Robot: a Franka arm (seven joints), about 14 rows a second.
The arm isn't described. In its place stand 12 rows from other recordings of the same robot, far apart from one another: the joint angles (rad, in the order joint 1, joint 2, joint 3, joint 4, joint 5, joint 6, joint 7), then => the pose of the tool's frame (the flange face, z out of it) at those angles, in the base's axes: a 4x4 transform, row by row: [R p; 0 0 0 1], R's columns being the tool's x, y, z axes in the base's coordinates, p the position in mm.
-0.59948, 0.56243, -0.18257, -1.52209, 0.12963, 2.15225, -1.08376 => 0.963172 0.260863 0.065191 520.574; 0.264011 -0.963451 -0.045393 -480.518; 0.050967 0.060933 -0.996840 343.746; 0 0 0 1
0.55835, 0.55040, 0.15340, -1.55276, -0.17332, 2.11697, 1.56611 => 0.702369 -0.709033 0.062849 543.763; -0.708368 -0.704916 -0.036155 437.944; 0.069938 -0.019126 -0.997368 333.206; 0 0 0 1
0.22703, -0.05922, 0.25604, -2.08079, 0.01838, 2.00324, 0.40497 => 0.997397 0.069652 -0.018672 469.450; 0.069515 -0.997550 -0.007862 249.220; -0.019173 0.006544 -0.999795 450.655; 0 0 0 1
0.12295, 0.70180, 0.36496, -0.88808, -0.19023, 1.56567, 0.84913 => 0.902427 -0.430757 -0.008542 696.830; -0.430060 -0.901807 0.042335 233.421; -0.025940 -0.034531 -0.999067 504.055; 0 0 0 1
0.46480, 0.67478, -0.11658, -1.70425, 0.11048, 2.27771, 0.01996 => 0.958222 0.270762 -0.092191 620.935; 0.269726 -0.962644 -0.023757 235.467; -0.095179 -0.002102 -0.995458 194.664; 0 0 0 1
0.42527, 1.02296, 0.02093, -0.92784, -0.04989, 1.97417, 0.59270 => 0.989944 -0.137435 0.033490 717.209; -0.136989 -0.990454 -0.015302 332.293; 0.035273 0.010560 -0.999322 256.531; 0 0 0 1
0.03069, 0.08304, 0.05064, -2.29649, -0.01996, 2.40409, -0.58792 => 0.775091 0.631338 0.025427 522.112; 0.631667 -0.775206 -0.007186 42.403; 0.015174 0.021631 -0.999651 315.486; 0 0 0 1
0.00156, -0.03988, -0.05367, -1.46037, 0.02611, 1.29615, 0.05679 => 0.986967 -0.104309 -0.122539 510.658; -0.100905 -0.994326 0.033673 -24.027; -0.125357 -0.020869 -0.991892 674.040; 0 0 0 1
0.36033, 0.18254, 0.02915, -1.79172, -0.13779, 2.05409, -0.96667 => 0.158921 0.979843 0.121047 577.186; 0.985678 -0.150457 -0.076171 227.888; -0.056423 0.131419 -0.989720 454.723; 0 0 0 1
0.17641, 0.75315, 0.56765, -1.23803, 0.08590, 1.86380, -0.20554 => 0.703784 0.649186 -0.288521 605.088; 0.709226 -0.618582 0.338164 415.200; 0.041058 -0.442621 -0.895768 370.340; 0 0 0 1
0.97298, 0.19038, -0.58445, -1.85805, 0.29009, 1.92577, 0.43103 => 0.978356 -0.158405 -0.133141 535.074; -0.142024 -0.981979 0.124686 256.588; -0.150493 -0.103078 -0.983223 425.875; 0 0 0 1
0.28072, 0.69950, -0.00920, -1.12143, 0.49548, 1.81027, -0.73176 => 0.650275 0.752293 -0.105818 709.727; 0.707659 -0.549159 0.444571 240.725; 0.276337 -0.363976 -0.889471 408.083; 0 0 0 1
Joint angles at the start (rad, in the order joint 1, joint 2, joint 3, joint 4, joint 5, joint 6, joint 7): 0.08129 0.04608 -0.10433 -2.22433 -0.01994 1.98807 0.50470
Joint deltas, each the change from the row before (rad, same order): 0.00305 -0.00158 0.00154 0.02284 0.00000 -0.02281 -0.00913; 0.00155 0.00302 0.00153 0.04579 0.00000 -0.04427 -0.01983; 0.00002 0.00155 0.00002 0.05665 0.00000 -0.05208 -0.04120; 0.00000 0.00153 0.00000 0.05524 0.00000 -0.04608 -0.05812; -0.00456 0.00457 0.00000 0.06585 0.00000 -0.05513 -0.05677; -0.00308 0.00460 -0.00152 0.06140 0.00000 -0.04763 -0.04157; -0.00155 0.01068 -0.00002 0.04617 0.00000 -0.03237 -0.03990; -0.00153 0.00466 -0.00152 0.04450 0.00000 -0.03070 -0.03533; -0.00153 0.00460 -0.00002 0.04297 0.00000 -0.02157 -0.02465; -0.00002 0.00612 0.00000 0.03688 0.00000 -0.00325 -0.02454; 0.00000 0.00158 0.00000 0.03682 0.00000 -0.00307 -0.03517; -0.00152 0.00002 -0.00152 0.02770 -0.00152 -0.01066 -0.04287; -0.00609 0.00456 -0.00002 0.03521 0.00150 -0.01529 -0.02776; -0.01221 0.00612 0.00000 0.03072 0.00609 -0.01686 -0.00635; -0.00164 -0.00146 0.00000 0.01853 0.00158 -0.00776 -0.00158
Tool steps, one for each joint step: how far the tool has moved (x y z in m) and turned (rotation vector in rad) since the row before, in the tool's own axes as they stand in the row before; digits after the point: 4 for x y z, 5 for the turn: 0.0003 -0.0025 -0.0096 -0.00028 0.00207 -0.01315; 0.0026 -0.0027 -0.0165 -0.00191 -0.00062 -0.02194; 0.0031 -0.0010 -0.0218 0.00087 0.00293 -0.04016; 0.0025 -0.0006 -0.0217 0.00260 0.00718 -0.05705; 0.0033 0.0019 -0.0245 0.00252 0.00552 -0.05108; 0.0024 0.0024 -0.0230 0.00310 0.00854 -0.03590; 0.0029 0.0003 -0.0140 0.00005 0.00322 -0.03747; 0.0011 0.0018 -0.0162 0.00207 0.00885 -0.03148; 0.0013 0.0009 -0.0163 0.00301 0.01650 -0.02230; 0.0029 -0.0004 -0.0142 0.00389 0.02727 -0.02382; 0.0016 0.0001 -0.0165 0.00416 0.03190 -0.03445; 0.0003 0.0021 -0.0122 0.00045 0.01698 -0.03936; 0.0012 0.0035 -0.0128 0.00279 0.01505 -0.02099; 0.0012 0.0064 -0.0096 0.00735 0.00712 0.00634; -0.0007 0.0010 -0.0088 0.00242 0.01209 0.00032
